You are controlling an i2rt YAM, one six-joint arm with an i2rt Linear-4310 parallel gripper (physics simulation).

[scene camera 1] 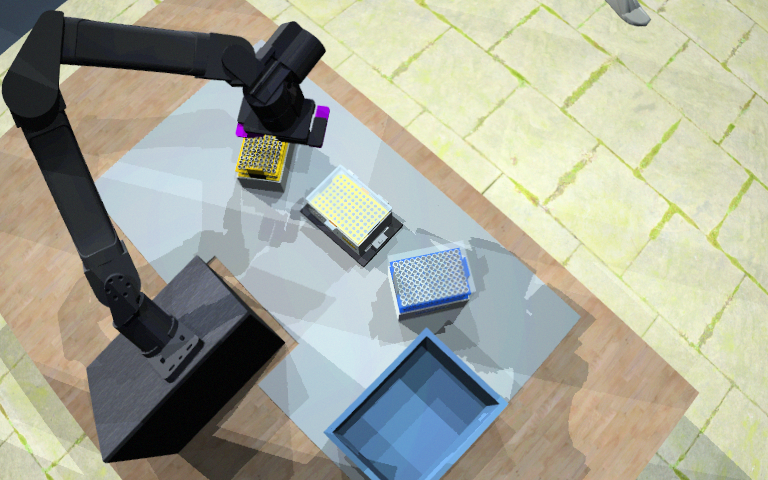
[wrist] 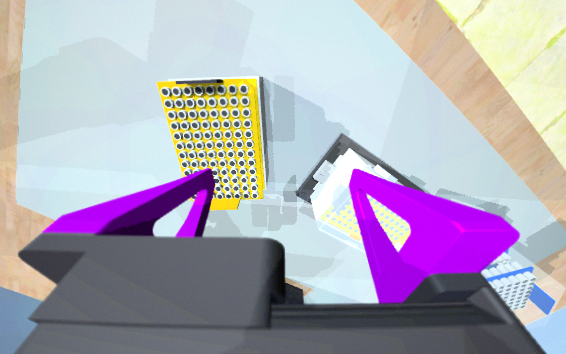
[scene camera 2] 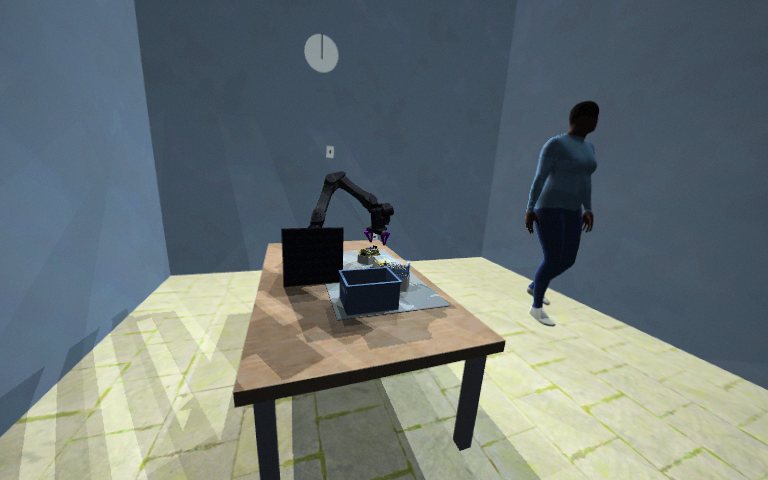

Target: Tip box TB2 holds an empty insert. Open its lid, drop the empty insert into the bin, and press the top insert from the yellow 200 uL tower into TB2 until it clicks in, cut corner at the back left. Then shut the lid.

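Note:
The tip box (scene camera 1: 351, 210) (wrist: 345, 216) has a clear lid lying over a yellow insert whose holes show no tips; it stands on a dark base at the mat's middle. I cannot read a TB2 label. The yellow tower (scene camera 1: 260, 155) (scene camera 2: 369, 253) (wrist: 215, 130) stands beside it, its top insert full of tips. My gripper (scene camera 1: 282, 121) (scene camera 2: 378, 243) (wrist: 282, 176) is open, with nothing between its fingers, and hangs above the tower's side of the mat. In the wrist view the left finger covers the tower's near edge and the right finger covers part of the tip box. The blue bin (scene camera 1: 374, 382) (scene camera 2: 370, 298) is empty.
A blue tip rack (scene camera 1: 430, 280) (wrist: 512, 290) stands between the tip box and the bin. The black block (scene camera 1: 226, 362) (scene camera 2: 312, 257) carries the arm base at the table's side. A person (scene camera 2: 566, 175) stands on the floor beyond the table.

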